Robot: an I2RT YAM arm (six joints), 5 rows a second.
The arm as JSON. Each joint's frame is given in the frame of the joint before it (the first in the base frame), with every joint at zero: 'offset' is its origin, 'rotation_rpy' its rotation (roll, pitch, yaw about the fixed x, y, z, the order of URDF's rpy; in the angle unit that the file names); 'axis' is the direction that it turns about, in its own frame. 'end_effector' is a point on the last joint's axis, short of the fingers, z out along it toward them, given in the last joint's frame.
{
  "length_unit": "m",
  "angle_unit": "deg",
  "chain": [
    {
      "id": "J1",
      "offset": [
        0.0,
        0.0,
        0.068
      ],
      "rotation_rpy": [
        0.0,
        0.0,
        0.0
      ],
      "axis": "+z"
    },
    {
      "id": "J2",
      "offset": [
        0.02,
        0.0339,
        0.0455
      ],
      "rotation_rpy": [
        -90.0,
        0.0,
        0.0
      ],
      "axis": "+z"
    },
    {
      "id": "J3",
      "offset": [
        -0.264,
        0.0,
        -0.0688
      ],
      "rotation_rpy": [
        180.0,
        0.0,
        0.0
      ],
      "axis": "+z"
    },
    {
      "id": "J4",
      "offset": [
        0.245,
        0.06,
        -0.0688
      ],
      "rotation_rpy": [
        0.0,
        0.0,
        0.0
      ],
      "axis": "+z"
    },
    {
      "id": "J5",
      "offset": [
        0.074,
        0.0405,
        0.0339
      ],
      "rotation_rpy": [
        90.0,
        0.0,
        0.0
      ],
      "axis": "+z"
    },
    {
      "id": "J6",
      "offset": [
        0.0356,
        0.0,
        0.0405
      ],
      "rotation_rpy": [
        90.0,
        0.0,
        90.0
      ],
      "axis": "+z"
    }
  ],
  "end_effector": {
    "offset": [
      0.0,
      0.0,
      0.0
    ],
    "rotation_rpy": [
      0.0,
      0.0,
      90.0
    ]
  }
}
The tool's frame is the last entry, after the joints.
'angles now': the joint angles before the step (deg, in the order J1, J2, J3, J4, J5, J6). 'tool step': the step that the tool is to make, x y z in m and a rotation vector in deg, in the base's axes. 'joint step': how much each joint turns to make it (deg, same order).
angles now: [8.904 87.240 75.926 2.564 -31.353 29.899]
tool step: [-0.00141 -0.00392 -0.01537 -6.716 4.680 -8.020]
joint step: [0.243 -0.310 -0.516 -7.477 9.352 -4.421]
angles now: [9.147 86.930 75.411 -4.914 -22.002 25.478]
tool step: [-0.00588 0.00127 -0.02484 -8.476 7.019 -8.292]
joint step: [1.475 -0.231 -1.976 -7.576 11.674 -3.277]
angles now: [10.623 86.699 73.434 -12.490 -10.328 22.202]
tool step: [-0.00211 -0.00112 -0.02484 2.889 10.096 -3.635]
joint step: [-0.039 1.248 -1.312 -5.812 0.772 5.948]
